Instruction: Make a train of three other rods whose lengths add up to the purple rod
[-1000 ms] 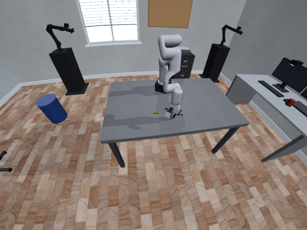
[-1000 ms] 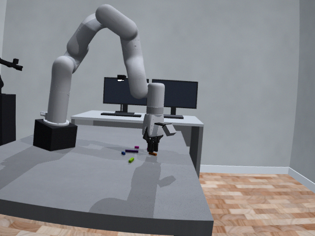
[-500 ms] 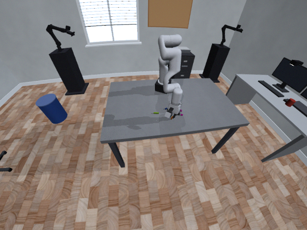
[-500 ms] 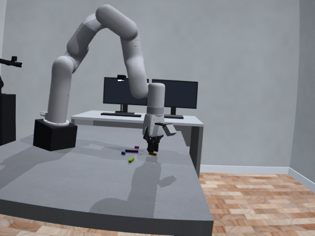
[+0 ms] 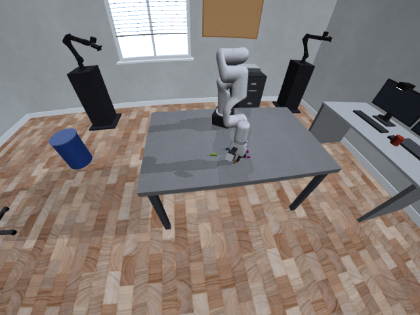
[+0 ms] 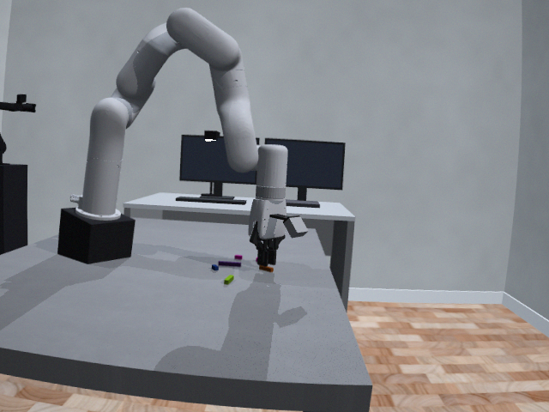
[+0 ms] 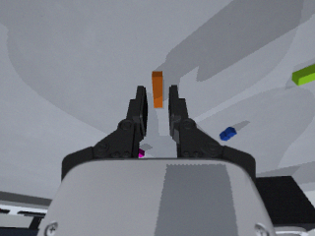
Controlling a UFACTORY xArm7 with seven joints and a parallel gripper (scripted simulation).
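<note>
Right now my hand is 30 mm above the orange rod. The rest, counted from my hand: purple rod 100 mm behind, 20 mm to the left, 30 mm below; lime rod 80 mm behind, 140 mm to the right, 30 mm below.
</note>
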